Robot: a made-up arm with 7 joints.
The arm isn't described. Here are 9 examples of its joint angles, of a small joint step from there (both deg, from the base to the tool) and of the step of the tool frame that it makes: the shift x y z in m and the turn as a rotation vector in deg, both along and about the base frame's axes.
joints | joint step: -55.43 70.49 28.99 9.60 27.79 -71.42 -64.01 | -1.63 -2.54 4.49 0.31 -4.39 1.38 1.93
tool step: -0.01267 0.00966 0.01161 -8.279 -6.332 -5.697
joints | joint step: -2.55 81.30 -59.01 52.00 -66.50 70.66 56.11 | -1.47 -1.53 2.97 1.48 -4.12 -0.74 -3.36
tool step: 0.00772 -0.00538 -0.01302 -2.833 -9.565 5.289
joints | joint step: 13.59 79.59 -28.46 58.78 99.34 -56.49 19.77 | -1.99 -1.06 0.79 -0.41 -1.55 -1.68 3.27
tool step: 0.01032 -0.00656 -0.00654 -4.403 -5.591 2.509
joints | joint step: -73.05 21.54 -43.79 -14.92 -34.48 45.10 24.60 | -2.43 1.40 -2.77 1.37 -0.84 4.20 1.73
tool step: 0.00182 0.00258 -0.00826 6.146 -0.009 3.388
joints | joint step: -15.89 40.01 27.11 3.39 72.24 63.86 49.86 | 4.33 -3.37 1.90 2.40 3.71 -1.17 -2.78
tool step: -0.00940 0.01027 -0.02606 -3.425 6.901 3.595
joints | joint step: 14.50 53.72 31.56 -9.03 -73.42 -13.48 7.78 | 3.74 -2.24 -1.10 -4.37 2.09 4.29 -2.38
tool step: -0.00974 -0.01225 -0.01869 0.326 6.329 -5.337
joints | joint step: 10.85 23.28 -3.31 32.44 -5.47 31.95 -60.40 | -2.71 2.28 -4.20 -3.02 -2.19 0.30 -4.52
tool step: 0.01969 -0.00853 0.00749 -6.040 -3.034 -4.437
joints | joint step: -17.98 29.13 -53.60 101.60 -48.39 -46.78 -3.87 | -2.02 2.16 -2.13 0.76 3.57 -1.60 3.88
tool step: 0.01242 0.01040 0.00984 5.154 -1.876 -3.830
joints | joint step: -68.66 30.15 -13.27 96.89 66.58 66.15 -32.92 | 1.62 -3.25 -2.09 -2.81 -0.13 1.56 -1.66
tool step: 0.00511 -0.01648 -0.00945 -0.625 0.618 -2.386
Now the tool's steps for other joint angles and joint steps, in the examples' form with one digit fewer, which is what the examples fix.
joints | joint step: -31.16 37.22 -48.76 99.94 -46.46 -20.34 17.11 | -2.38 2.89 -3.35 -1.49 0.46 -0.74 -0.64
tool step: 0.0156 0.0092 0.0144 2.18 -1.31 -4.29
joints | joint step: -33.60 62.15 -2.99 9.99 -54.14 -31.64 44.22 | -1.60 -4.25 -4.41 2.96 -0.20 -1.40 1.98
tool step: 0.0045 -0.0091 -0.0227 -4.60 2.84 0.00
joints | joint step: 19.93 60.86 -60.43 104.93 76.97 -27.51 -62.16 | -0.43 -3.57 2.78 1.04 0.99 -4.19 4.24
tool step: -0.0125 -0.0117 -0.0159 -4.73 -4.80 6.65
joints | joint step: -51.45 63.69 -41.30 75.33 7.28 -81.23 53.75 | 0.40 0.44 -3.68 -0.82 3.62 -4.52 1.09
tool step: -0.0068 -0.0066 -0.0093 2.02 4.23 -6.67
